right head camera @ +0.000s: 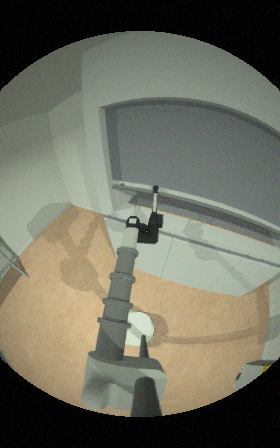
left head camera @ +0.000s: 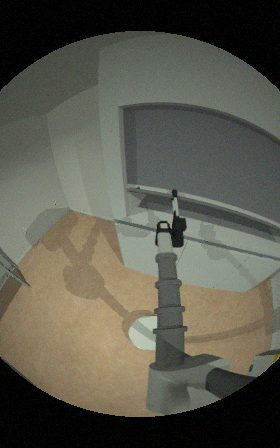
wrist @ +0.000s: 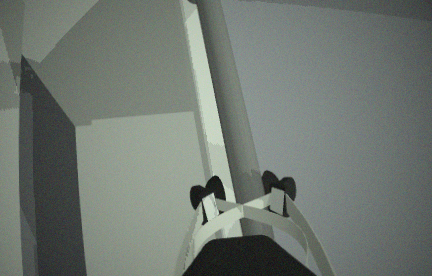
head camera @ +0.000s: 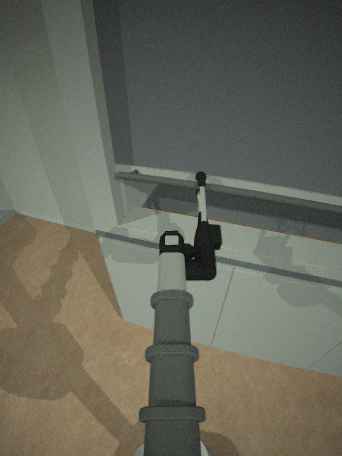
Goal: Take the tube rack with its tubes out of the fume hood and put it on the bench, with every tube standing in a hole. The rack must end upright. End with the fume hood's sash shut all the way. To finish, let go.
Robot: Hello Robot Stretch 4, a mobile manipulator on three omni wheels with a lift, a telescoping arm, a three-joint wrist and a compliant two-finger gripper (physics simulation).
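Where they show: gripper, fingertip midpoint: (right head camera: 155,188) (left head camera: 173,192) (wrist: 242,188) (head camera: 200,178); robot's base, link origin: (right head camera: 134,327) (left head camera: 148,331).
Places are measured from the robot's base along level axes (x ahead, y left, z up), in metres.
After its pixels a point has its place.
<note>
The fume hood's grey sash (head camera: 225,100) {x 0.755, y -0.153, z 1.426 m} (left head camera: 190,145) {x 0.752, y -0.161, z 1.484 m} (right head camera: 170,140) {x 0.751, y -0.165, z 1.479 m} (wrist: 340,125) {x 0.788, y -0.050, z 1.339 m} is low, with a dark gap showing under its lower edge in the head view. Its long round handle (head camera: 275,199) {x 0.640, y -0.313, z 1.179 m} (wrist: 230,90) {x 0.738, y -0.005, z 1.173 m} runs along that edge. My gripper (head camera: 201,181) {x 0.760, y -0.097, z 1.184 m} (left head camera: 174,194) {x 0.760, y -0.097, z 1.184 m} (right head camera: 155,190) {x 0.760, y -0.097, z 1.184 m} (wrist: 242,188) {x 0.760, y -0.097, z 1.184 m} is at the handle near the sash's left end. In the wrist view its two black fingertips stand on either side of the bar, shut on it. The tube rack, its tubes and the bench cannot be made out in these views.
The hood's pale left side post (head camera: 82,110) {x 0.817, y 0.269, z 1.397 m} stands left of the gripper. Pale cabinet fronts (head camera: 165,300) (right head camera: 195,265) {x 0.568, y -0.510, z 0.585 m} are below the hood. A round white disc (left head camera: 142,332) {x 0.002, y 0.063, z 0.187 m} (right head camera: 140,327) {x 0.017, y -0.067, z 0.187 m} is on the tan floor (left head camera: 60,340) {x -0.376, y 1.057, z -0.028 m}. A grey object with a yellow part (right head camera: 255,372) is at the lower right.
</note>
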